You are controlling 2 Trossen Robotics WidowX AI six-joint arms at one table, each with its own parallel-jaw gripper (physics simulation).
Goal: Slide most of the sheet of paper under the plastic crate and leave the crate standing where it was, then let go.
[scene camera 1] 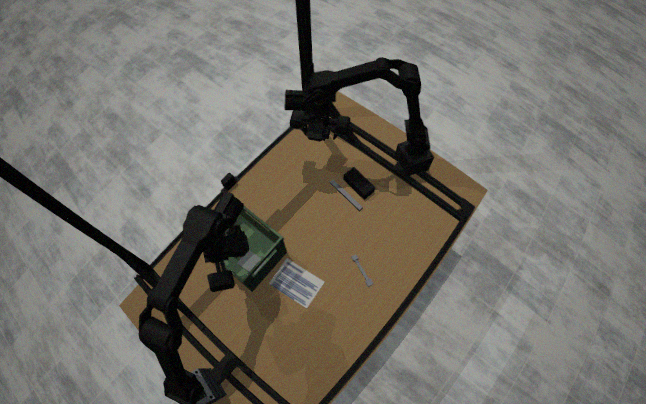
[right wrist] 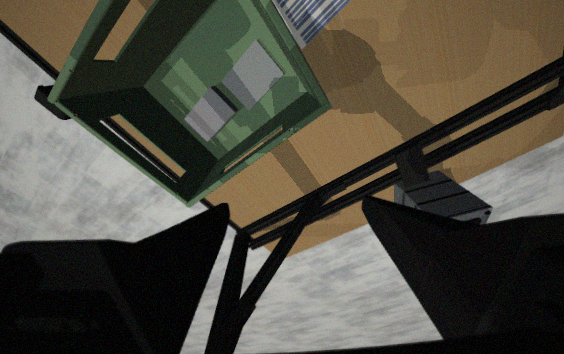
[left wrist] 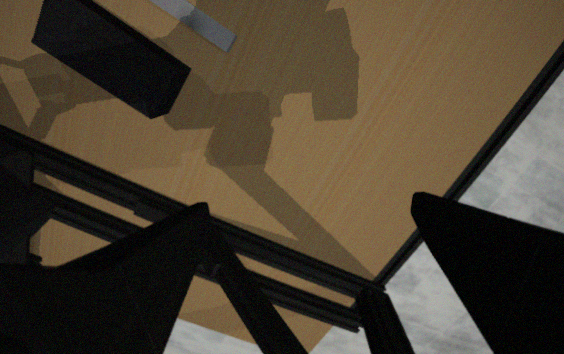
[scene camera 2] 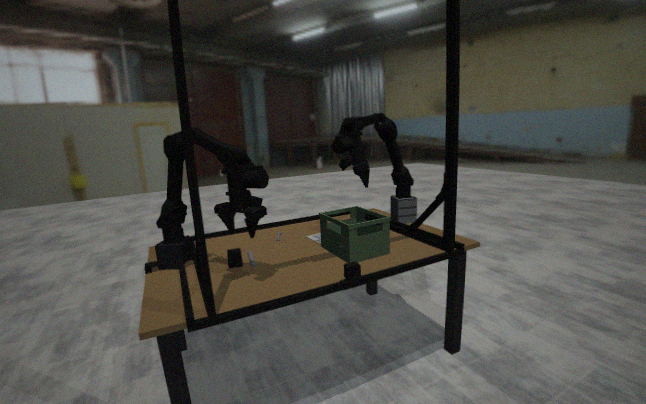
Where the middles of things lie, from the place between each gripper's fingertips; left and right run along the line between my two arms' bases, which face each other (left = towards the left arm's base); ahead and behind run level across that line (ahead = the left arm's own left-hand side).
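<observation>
I find the printed sheet of paper (scene camera 1: 297, 283) 14 cm ahead of my right hand, 14 cm to the left of it and 24 cm below it. The green plastic crate (scene camera 2: 354, 239) is 17 cm below that same right hand, 10 cm to the left of it and 6 cm behind it.
From my left hand, the printed sheet of paper is 24 cm ahead, 40 cm to the right and 15 cm below. As for the green plastic crate, my left hand is 8 cm above it, 4 cm short of it and 43 cm to the left of it.
</observation>
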